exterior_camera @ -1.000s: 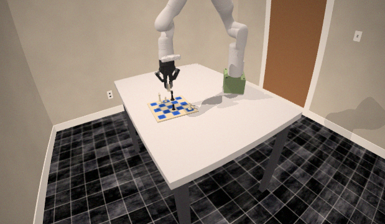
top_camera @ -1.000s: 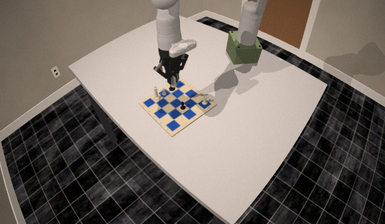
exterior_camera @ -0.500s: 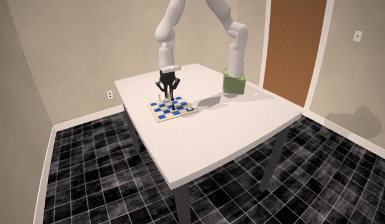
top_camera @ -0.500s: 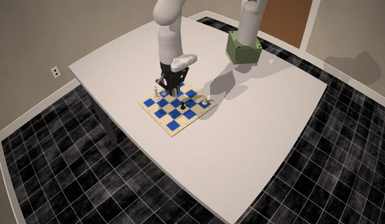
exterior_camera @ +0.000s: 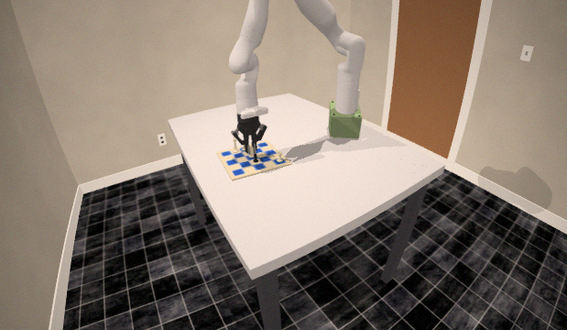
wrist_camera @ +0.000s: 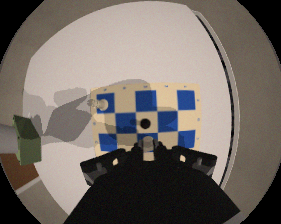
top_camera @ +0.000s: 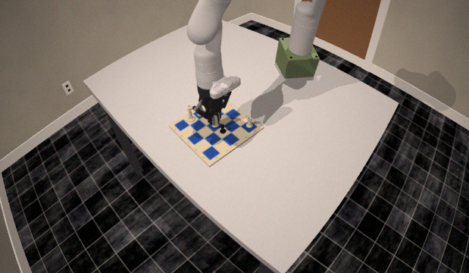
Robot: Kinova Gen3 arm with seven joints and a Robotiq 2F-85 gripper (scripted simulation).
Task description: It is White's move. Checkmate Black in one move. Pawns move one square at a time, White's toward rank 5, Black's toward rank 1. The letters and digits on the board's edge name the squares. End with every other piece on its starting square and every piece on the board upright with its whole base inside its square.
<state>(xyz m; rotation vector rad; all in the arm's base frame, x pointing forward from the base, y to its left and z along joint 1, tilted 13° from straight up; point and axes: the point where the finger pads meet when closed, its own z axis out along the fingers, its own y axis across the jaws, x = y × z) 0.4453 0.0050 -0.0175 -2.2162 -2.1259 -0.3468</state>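
The chessboard is 40 mm below my hand. The rest, counted from my hand: white pawn: 80 mm to the right, 30 mm below; black pawn: 30 mm to the left, 30 mm below; tall black piece: 80 mm to the right, 40 mm behind, 10 mm below.
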